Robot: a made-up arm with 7 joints. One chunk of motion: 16 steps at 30 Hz.
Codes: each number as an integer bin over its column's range. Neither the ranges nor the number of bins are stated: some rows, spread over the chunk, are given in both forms.
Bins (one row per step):
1: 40 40 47 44 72 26
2: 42 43 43 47 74 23
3: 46 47 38 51 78 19
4: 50 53 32 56 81 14
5: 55 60 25 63 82 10
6: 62 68 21 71 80 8
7: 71 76 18 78 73 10
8: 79 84 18 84 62 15
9: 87 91 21 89 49 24
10: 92 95 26 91 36 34
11: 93 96 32 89 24 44
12: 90 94 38 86 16 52
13: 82 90 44 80 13 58
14: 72 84 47 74 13 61
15: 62 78 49 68 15 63
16: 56 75 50 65 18 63
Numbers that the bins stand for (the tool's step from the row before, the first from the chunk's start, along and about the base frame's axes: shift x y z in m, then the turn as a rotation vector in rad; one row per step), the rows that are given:
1: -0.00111 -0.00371 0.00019 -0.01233 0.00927 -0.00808
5: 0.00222 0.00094 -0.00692 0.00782 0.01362 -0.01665
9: 0.00933 0.00814 -0.00821 0.03539 -0.00072 -0.00915
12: 0.01000 0.00884 -0.00272 0.03221 -0.01505 0.00584
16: 0.00244 0.00442 0.00116 0.00994 -0.01418 0.01173
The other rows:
2: -0.00067 -0.00301 -0.00110 -0.00915 0.01014 -0.00969
3: 0.00022 -0.00208 -0.00272 -0.00491 0.01188 -0.01183
4: 0.00111 -0.00069 -0.00466 0.00039 0.01318 -0.01451
6: 0.00378 0.00280 -0.00821 0.01630 0.01275 -0.01772
7: 0.00578 0.00466 -0.00918 0.02373 0.00971 -0.01665
8: 0.00756 0.00652 -0.00918 0.03009 0.00493 -0.01397
10: 0.01044 0.00907 -0.00660 0.03752 -0.00636 -0.00380
11: 0.01067 0.00930 -0.00466 0.03539 -0.01158 0.00156
13: 0.00822 0.00791 -0.00078 0.02585 -0.01635 0.00905
14: 0.00600 0.00652 0.00019 0.01948 -0.01635 0.01066
15: 0.00378 0.00512 0.00084 0.01312 -0.01548 0.01173

